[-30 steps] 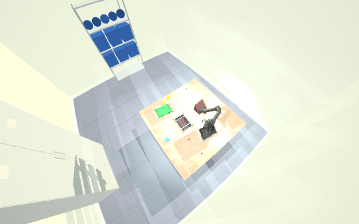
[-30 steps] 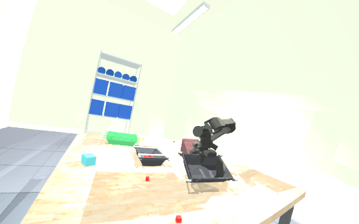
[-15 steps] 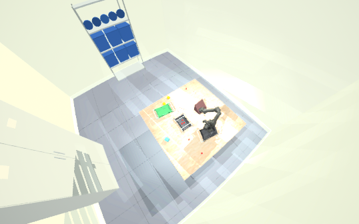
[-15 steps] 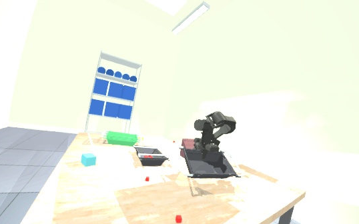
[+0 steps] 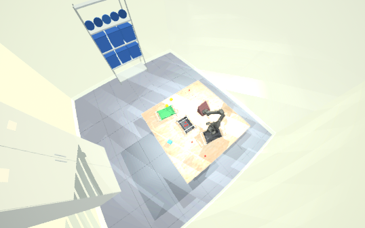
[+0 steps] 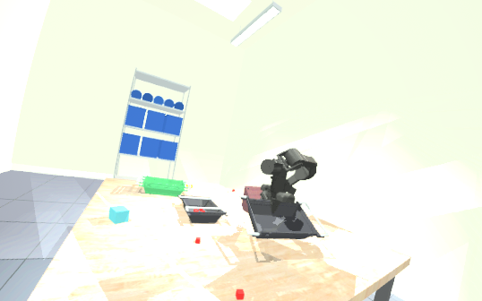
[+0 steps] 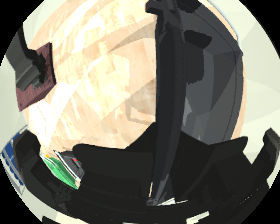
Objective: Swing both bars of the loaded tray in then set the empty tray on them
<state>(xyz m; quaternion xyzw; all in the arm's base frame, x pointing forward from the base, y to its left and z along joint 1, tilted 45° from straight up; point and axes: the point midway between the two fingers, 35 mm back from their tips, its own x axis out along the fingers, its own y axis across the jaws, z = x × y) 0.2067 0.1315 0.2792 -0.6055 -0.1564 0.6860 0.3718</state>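
The dark tray lies 7 cm to the left of my gripper tip and 2 cm ahead of it. The rest, counted from my gripper tip: cyan cube (52 cm ahead, 29 cm to the right, 10 cm below).
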